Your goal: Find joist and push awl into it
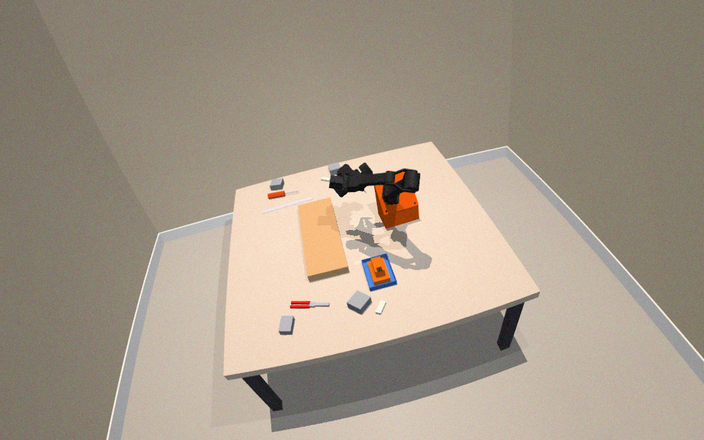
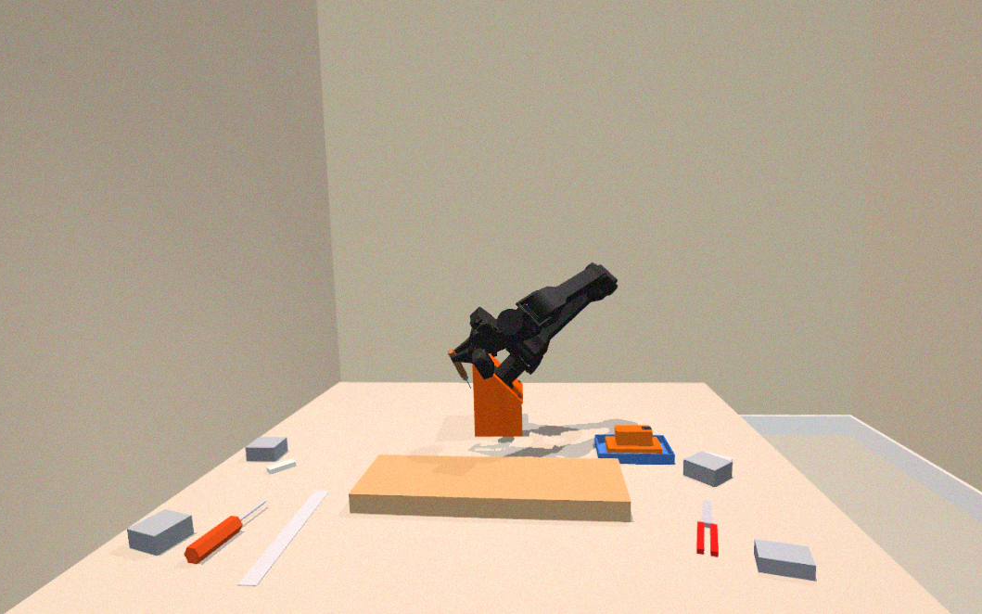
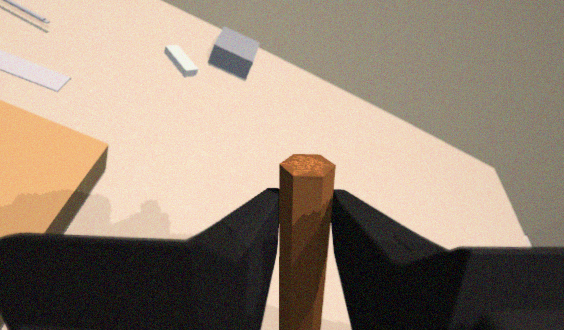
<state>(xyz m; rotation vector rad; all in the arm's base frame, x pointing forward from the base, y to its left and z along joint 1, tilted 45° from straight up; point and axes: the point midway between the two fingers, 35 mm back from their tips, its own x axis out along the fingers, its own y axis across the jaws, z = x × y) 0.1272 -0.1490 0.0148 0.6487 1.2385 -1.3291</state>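
Now: the awl 5 cm below my gripper tip, 2 cm to the left of it and 2 cm behind it. Also, from my gripper tip: blue tray: 42 cm to the left, 22 cm below, 7 cm ahead; white ruler: 33 cm ahead, 29 cm to the right, 23 cm below; stud finder: 43 cm to the left, 18 cm below, 7 cm ahead.
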